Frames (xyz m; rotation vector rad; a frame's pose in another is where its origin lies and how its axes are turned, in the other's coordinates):
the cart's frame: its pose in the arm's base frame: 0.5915 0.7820 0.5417 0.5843 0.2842 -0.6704
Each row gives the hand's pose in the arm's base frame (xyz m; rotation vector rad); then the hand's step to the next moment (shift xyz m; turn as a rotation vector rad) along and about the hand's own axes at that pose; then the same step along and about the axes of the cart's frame.
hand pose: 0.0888 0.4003 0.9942 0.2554 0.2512 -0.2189
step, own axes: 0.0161 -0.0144 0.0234 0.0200 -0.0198 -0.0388
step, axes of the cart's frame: 0.0180 0.0024 0.0262 0.0298 -0.0228 -0.0299
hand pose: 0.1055 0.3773 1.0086 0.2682 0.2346 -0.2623
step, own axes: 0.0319 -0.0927 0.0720 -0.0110 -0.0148 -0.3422
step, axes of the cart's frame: 0.0541 -0.0452 0.0992 0.0326 -0.1302 -0.3153
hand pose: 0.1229 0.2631 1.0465 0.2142 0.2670 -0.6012
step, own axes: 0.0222 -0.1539 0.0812 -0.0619 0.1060 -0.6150
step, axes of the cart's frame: 0.0141 -0.1158 0.1310 0.0148 -0.1119 -0.6169
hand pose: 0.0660 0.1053 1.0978 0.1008 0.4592 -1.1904
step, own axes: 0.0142 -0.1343 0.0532 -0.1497 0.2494 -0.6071
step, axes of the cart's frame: -0.0649 -0.0911 0.0925 0.0236 0.0472 -0.6711
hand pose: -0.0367 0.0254 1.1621 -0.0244 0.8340 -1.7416
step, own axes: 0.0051 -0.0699 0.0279 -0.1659 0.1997 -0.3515
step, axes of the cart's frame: -0.0549 -0.0157 0.0493 0.0382 0.1154 -0.4197
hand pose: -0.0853 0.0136 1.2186 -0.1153 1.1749 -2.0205
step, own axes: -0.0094 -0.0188 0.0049 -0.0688 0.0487 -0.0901
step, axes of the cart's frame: -0.0141 0.0118 0.0113 0.0093 0.0559 -0.1096
